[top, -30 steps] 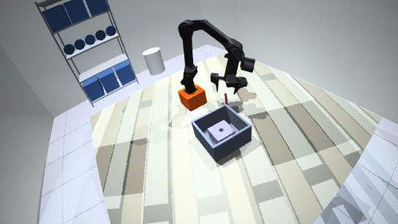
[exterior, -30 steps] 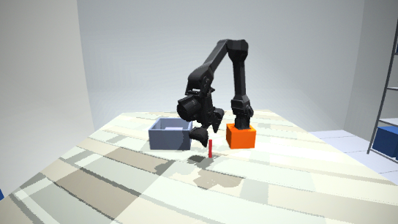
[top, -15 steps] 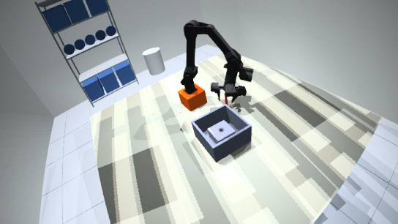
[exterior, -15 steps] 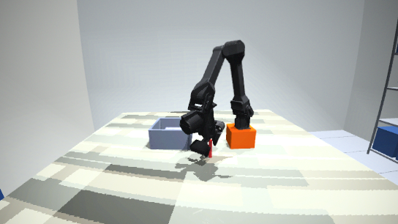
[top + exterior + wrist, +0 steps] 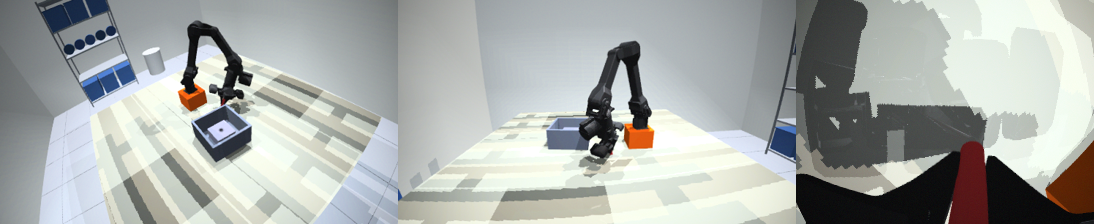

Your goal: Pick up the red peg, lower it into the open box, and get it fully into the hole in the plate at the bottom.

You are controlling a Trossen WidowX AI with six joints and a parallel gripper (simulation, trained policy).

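Now: gripper tip 170 mm to the left of the plate, 170 mm short of it and 30 mm below it. Also, from my gripper tip: red peg (30 mm above, 10 mm to the left, 10 mm ahead); grey box (170 mm to the right, 170 mm ahead, 10 mm above).
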